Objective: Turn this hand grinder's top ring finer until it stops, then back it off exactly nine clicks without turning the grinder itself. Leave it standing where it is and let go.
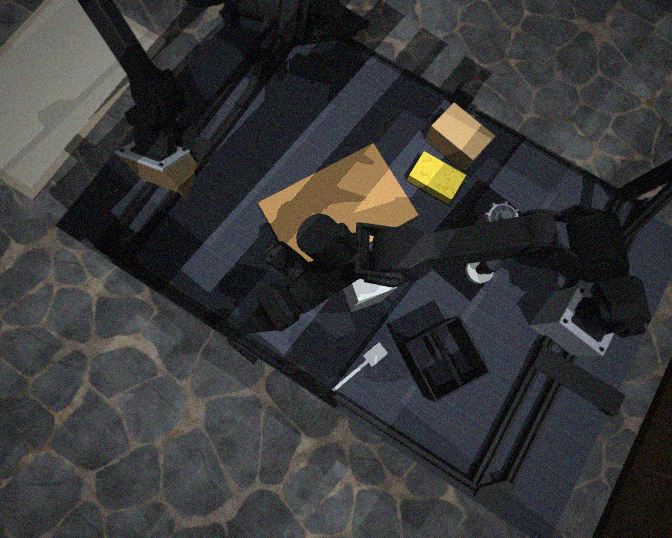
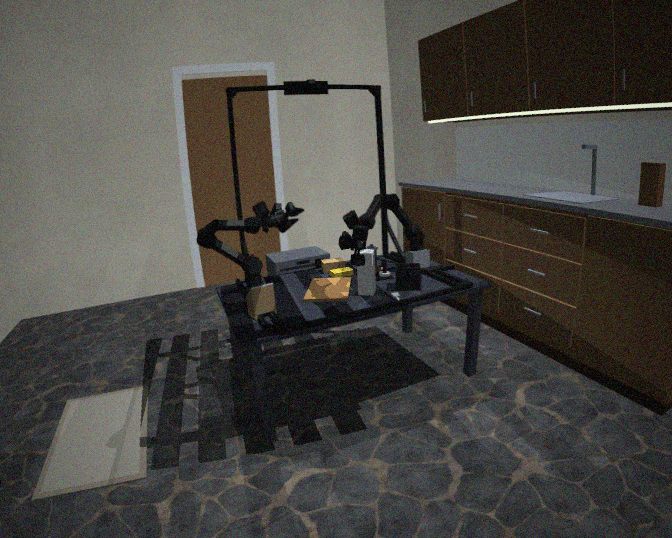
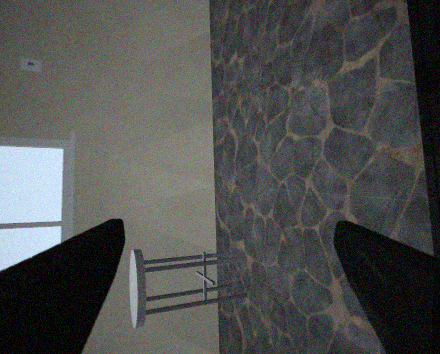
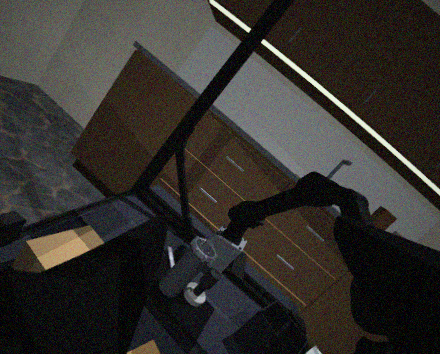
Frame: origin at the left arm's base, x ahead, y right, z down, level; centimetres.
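Seen in the pictures: left gripper, fingertip midpoint: [image 1: 252,325] [image 2: 359,257] [image 3: 230,230]; right gripper, fingertip midpoint: [image 1: 363,28] [image 2: 301,214] [image 4: 250,225]; left arm's base, link origin: [image 1: 591,319] [image 2: 417,250] [image 4: 231,237]; right arm's base, link origin: [image 1: 154,150] [image 2: 258,290].
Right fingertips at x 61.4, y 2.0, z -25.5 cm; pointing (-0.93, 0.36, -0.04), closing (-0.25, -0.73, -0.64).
Pixels of each thing's top centre, then the offset from my right fingertips to it.
- hand grinder, top centre: [image 1: 370,275] [image 2: 365,251] dx -23.7, dy -24.7, dz +16.0 cm
- tan mat, top centre: [image 1: 338,208] [image 2: 328,287] dx -8.1, dy -13.6, dz +34.5 cm
- yellow sponge, top centre: [image 1: 437,174] [image 2: 341,270] dx -20.4, dy +6.6, dz +33.0 cm
- cardboard box, top centre: [image 4: 74,249] [image 1: 463,130] [image 2: 332,260] dx -18.6, dy +17.1, dz +30.0 cm
- black tray, top centre: [image 1: 448,358] [image 4: 284,326] [image 2: 408,266] dx -44.5, dy -25.6, dz +26.0 cm
- white tool, top centre: [image 1: 358,369] dx -33.6, dy -37.8, dz +35.8 cm
The hand grinder [image 1: 367,290] [image 2: 366,274] is a tall pale grey body that stands upright near the table's front edge, beside a tan mat [image 1: 387,205] [image 2: 325,290]. My left gripper [image 2: 349,242] [image 3: 230,230] is open and empty. My right gripper [image 2: 293,210] is open and empty, raised high over the far side of the table, well away from the grinder. I cannot make out the top ring.
A yellow sponge [image 1: 436,176] [image 2: 341,271] and a cardboard box [image 1: 459,133] lie behind the mat. A black tray [image 1: 437,349] [image 2: 409,277] and a white tool [image 1: 366,360] lie near the grinder. A brown box [image 1: 165,171] [image 2: 260,300] stands by the right arm's base.
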